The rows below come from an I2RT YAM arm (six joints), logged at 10 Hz.
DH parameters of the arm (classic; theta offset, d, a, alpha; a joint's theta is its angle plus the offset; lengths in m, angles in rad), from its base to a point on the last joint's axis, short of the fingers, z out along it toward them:
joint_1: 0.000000 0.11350 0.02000 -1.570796
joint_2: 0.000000 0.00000 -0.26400 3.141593
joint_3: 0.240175 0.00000 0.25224 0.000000
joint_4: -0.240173 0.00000 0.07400 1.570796
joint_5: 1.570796 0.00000 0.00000 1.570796
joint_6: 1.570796 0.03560 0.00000 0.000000
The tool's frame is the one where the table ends.
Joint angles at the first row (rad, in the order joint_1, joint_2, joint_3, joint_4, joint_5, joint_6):
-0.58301, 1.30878, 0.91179, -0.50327, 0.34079, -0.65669
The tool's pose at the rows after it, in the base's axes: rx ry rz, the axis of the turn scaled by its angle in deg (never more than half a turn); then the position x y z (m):
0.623 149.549 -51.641 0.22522 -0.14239 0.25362
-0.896 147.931 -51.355 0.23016 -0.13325 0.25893
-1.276 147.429 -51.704 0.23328 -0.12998 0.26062
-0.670 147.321 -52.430 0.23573 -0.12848 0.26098
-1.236 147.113 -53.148 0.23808 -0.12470 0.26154
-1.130 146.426 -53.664 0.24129 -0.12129 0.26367
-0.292 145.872 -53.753 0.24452 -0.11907 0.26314
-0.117 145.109 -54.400 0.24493 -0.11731 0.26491
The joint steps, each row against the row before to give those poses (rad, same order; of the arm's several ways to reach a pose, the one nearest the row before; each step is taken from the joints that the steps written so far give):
0.06548, -0.01656, 0.01735, -0.01365, 0.01255, 0.01919
0.03979, -0.00946, 0.00966, -0.00231, 0.00572, 0.01379
0.01765, 0.00265, 0.00681, 0.00071, 0.01114, 0.00718
0.01132, 0.00644, 0.00545, 0.00030, 0.01829, 0.01267
0.01860, 0.00133, 0.00226, -0.00022, 0.01729, 0.00407
0.01828, 0.00298, 0.00811, 0.00151, 0.01519, 0.01218
0.01357, 0.00742, 0.00186, 0.00869, 0.01106, 0.01990
0.00779, -0.00526, -0.00042, 0.00659, 0.01031, 0.00320

